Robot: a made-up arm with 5 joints.
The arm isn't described. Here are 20 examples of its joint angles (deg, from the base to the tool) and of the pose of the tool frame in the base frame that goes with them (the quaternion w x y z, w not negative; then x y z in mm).
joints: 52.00 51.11 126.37 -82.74 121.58
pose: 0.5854 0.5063 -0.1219 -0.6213 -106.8 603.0 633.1
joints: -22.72 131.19 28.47 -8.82 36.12
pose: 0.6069 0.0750 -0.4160 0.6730 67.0 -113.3 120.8
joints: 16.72 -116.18 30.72 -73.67 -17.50
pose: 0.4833 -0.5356 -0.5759 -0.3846 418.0 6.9 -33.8
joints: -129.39 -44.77 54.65 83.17 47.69
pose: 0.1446 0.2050 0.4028 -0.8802 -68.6 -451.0 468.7
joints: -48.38 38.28 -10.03 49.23 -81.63
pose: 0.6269 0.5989 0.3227 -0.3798 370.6 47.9 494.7
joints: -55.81 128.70 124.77 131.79 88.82
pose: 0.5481 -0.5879 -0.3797 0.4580 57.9 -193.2 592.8
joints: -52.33 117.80 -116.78 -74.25 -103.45
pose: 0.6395 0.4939 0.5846 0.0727 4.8 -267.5 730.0
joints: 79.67 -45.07 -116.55 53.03 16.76
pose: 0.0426 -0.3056 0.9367 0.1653 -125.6 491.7 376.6
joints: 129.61 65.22 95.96 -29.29 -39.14
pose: 0.3509 -0.8098 -0.2607 -0.3912 -387.5 -166.1 163.2
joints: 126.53 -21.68 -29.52 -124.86 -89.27
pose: 0.1195 -0.7054 -0.0542 -0.6965 -332.0 -104.9 -97.9
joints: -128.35 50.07 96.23 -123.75 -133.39
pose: 0.4399 -0.4782 -0.0902 0.7548 134.2 -749.5 477.5
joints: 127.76 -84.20 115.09 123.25 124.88
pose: 0.4052 -0.8334 -0.2975 0.2298 -332.7 135.5 600.5
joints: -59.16 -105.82 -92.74 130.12 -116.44
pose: 0.8097 -0.4454 -0.3720 -0.0873 364.6 -232.3 -5.4
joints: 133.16 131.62 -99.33 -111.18 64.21
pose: 0.5275 -0.4210 0.3315 -0.6593 -20.7 513.4 311.2
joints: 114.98 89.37 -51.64 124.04 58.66
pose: 0.4854 0.8477 0.2018 0.0711 -269.0 -68.3 195.3
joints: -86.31 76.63 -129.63 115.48 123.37
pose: 0.1917 -0.5058 -0.3584 -0.7609 32.4 -129.0 201.7
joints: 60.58 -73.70 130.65 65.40 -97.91
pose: 0.5959 0.5906 -0.4243 0.3408 -102.9 440.8 414.2
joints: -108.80 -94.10 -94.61 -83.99 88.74
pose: 0.0779 -0.2031 -0.6693 0.7105 354.0 -545.2 389.6
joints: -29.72 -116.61 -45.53 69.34 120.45
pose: 0.7776 0.2653 0.5684 -0.0440 241.4 -143.0 403.0
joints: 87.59 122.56 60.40 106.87 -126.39
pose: 0.2322 -0.3851 0.7457 0.4917 -214.0 49.1 659.4
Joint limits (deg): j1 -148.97..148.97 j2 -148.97..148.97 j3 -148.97..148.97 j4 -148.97..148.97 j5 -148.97..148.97
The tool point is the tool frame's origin. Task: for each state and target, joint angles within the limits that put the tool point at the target. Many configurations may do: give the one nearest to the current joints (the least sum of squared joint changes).
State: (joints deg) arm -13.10 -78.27 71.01 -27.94 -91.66
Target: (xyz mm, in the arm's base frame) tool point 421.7 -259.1 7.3
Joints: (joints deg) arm -29.27 -64.57 58.90 -69.29 -79.63
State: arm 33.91 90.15 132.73 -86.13 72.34
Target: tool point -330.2 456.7 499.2
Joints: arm 45.64 86.51 108.20 -75.85 70.14
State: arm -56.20 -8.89 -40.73 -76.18 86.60
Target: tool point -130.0 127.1 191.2
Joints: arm -19.06 24.49 -66.20 -80.43 84.76
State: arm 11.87 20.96 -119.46 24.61 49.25
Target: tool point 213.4 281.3 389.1
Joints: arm -6.68 37.19 -123.68 58.48 53.02
